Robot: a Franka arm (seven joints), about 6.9 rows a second.
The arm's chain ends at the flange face. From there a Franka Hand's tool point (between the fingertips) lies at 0.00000 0.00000 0.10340 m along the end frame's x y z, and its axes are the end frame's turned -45 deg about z.
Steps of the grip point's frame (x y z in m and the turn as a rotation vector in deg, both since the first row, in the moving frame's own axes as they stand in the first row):
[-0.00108 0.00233 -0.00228 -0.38 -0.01 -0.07]
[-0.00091 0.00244 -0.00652 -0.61 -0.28 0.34]
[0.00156 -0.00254 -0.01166 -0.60 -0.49 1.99]
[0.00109 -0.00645 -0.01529 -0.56 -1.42 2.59]
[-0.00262 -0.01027 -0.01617 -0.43 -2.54 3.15]
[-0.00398 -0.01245 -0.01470 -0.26 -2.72 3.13]
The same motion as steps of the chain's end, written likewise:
[0.00041 0.00191 -0.00228 -0.28 0.26 -0.07]
[0.00066 0.00123 -0.00651 -0.63 0.23 0.34]
[-0.00081 -0.00429 -0.01165 -0.77 0.08 1.99]
[-0.00264 -0.00783 -0.01525 -1.40 -0.61 2.59]
[-0.00632 -0.00912 -0.01607 -2.10 -1.49 3.15]
[-0.00838 -0.00970 -0.01458 -2.11 -1.74 3.13]

